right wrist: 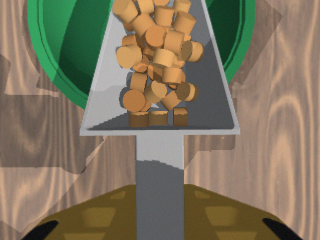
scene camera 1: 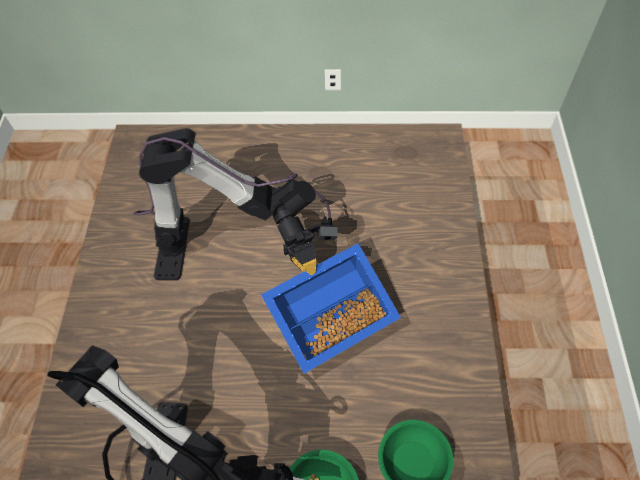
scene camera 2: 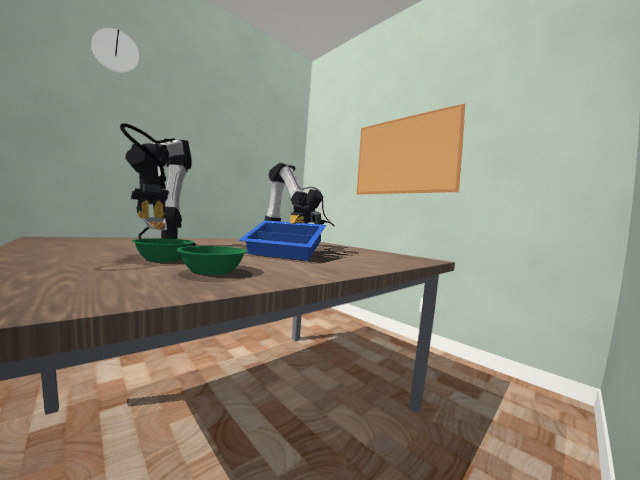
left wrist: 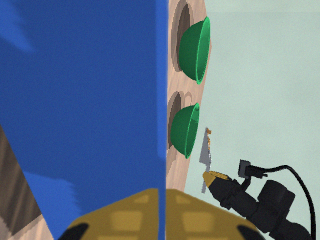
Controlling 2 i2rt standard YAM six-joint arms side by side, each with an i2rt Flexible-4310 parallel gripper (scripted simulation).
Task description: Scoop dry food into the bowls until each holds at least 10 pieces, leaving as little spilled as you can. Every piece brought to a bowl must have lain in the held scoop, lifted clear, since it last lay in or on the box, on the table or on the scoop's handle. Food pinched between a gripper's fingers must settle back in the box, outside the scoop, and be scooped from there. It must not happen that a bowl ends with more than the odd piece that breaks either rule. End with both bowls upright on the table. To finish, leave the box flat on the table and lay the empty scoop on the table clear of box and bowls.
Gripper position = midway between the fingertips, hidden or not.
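My left gripper (scene camera 1: 312, 274) (left wrist: 162, 197) is visible, as is my right gripper (scene camera 2: 152, 221) (right wrist: 160, 193) (left wrist: 203, 172). A blue box (scene camera 1: 297, 303) (scene camera 2: 298, 241) (left wrist: 90, 90) is present; in the right wrist view the box is out of frame. Also visible are a grey scoop (right wrist: 159, 148) and a green bowl (scene camera 2: 154, 249).
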